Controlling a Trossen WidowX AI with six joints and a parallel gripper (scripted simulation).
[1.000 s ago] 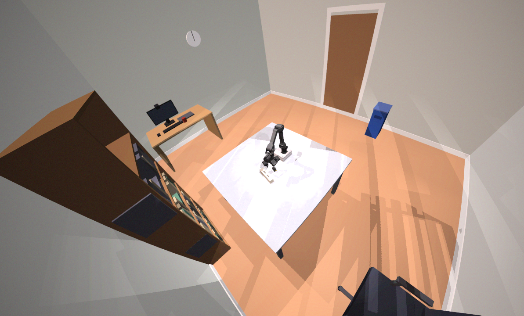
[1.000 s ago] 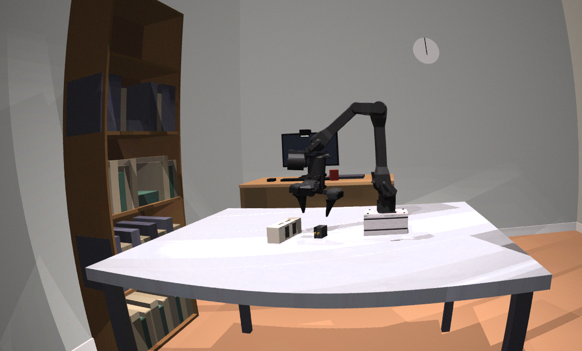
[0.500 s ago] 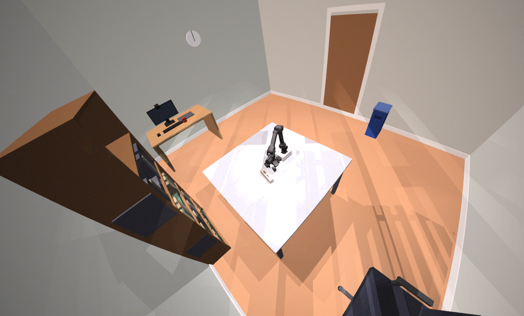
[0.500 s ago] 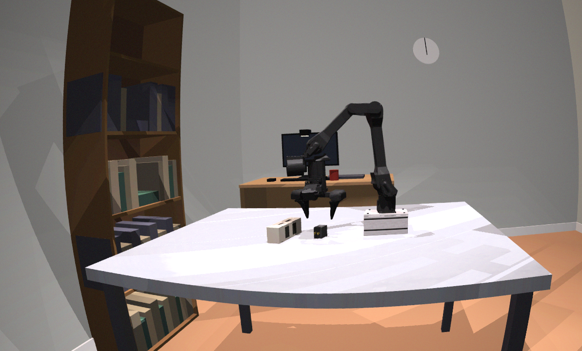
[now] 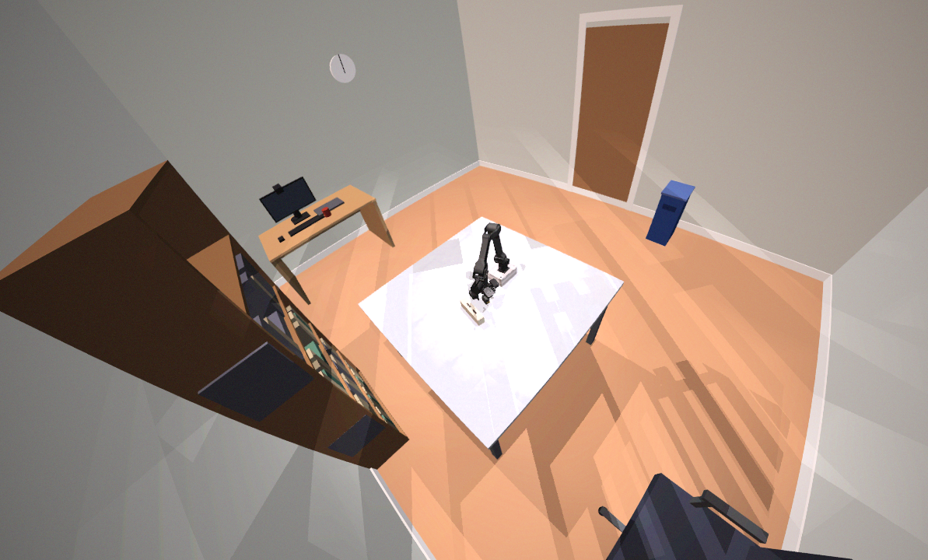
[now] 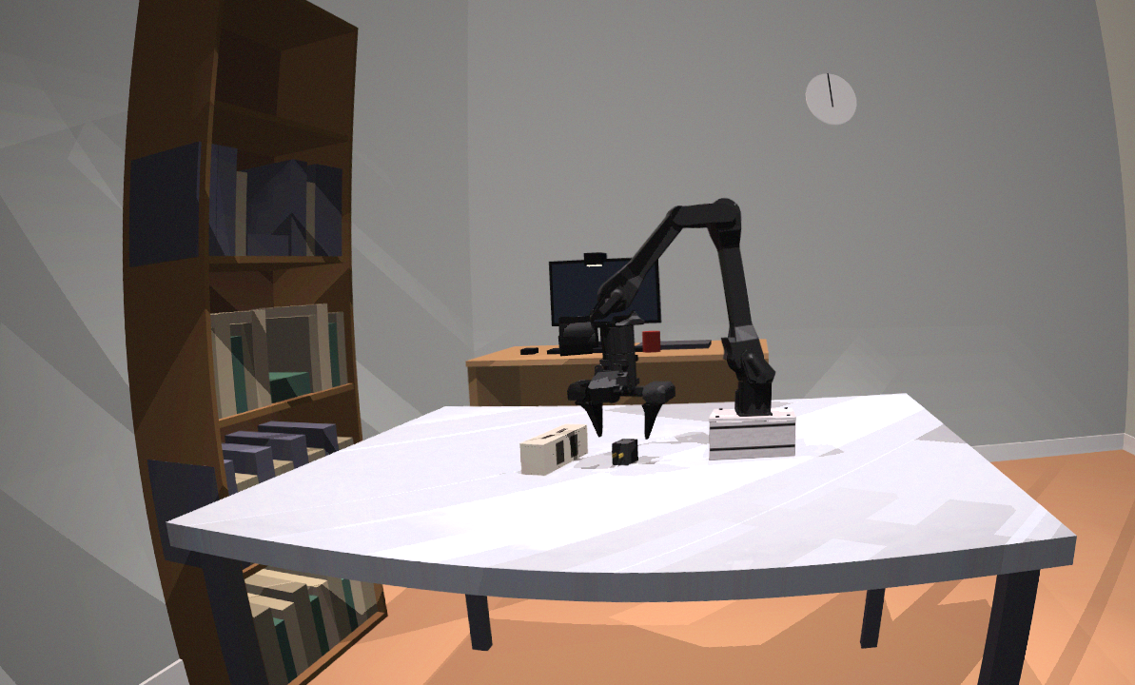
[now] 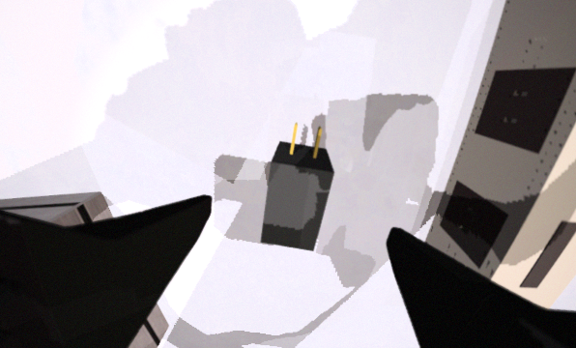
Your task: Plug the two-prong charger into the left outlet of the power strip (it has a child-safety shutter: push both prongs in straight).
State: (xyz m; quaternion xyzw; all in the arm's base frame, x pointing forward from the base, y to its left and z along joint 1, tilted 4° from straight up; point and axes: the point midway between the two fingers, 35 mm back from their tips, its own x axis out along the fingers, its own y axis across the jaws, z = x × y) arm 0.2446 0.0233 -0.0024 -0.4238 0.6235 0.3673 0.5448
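The two-prong charger lies 20 mm to the left of my gripper tip and 30 mm below it.
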